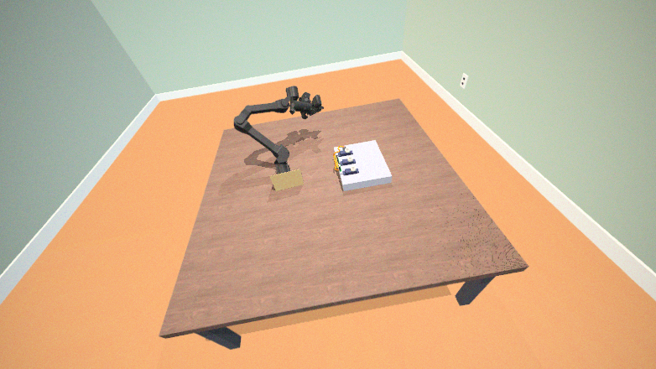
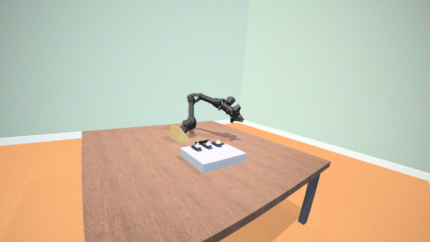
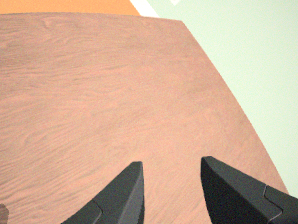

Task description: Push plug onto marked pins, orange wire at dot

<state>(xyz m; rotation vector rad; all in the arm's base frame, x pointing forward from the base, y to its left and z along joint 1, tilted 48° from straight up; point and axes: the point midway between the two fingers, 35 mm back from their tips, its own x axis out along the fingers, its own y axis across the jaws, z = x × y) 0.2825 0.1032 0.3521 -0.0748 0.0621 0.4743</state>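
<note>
Now: the red dot 410 mm to the right of my gripper tip, 100 mm below it and 40 mm behind it. From my gripper tip the other things lie so: holder (410 mm to the right, 150 mm below, 120 mm ahead).
</note>
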